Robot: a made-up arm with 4 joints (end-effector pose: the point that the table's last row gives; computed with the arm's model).
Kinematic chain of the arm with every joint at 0, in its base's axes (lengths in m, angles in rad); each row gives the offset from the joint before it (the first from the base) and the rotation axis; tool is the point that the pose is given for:
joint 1: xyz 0 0 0.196 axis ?
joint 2: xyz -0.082 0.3 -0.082 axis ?
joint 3: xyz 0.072 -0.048 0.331 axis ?
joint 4: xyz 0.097 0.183 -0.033 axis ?
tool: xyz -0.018 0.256 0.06
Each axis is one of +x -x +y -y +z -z.
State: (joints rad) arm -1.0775 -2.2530 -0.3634 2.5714
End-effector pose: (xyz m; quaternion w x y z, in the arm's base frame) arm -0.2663 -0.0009 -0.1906 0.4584 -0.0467 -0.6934 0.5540
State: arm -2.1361 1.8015 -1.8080 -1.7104
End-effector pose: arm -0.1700 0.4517 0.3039 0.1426 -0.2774 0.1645 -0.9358
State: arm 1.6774 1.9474 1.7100 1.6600
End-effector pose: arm 0.1969 0.2308 0.1846 0.2263 -0.0617 -0.0810 0.9687
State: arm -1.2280 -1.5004 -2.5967 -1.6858
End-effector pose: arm 0.0568 0.0793 0.1008 0.8567 -0.4972 -0.1372 -0.0042
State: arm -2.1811 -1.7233 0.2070 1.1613
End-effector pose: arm -0.0777 -0.0258 -0.1320 0.1471 -0.0176 -0.7357 0.6609
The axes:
joint 1: -y
joint 2: -x
joint 3: +y
joint 4: -z

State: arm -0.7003 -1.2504 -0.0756 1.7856
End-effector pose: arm 0.3435 -0.0340 0.0792 0.3115 0.1458 0.5782 -0.7398
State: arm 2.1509 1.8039 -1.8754 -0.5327
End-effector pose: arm 0.4155 0.4891 0.4430 0.2277 0.8972 0.3361 0.1738
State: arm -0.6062 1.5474 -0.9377 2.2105
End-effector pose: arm 0.0893 0.8992 0.0555 0.7523 -0.1193 -0.5004 -0.4116
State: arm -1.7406 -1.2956 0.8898 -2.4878
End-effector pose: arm -0.0506 -0.0896 0.2219 0.3006 0.9071 -0.2728 0.1110
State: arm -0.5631 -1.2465 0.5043 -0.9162
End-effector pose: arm 0.0820 -0.0016 0.5122 0.6346 0.7060 0.1125 0.2938
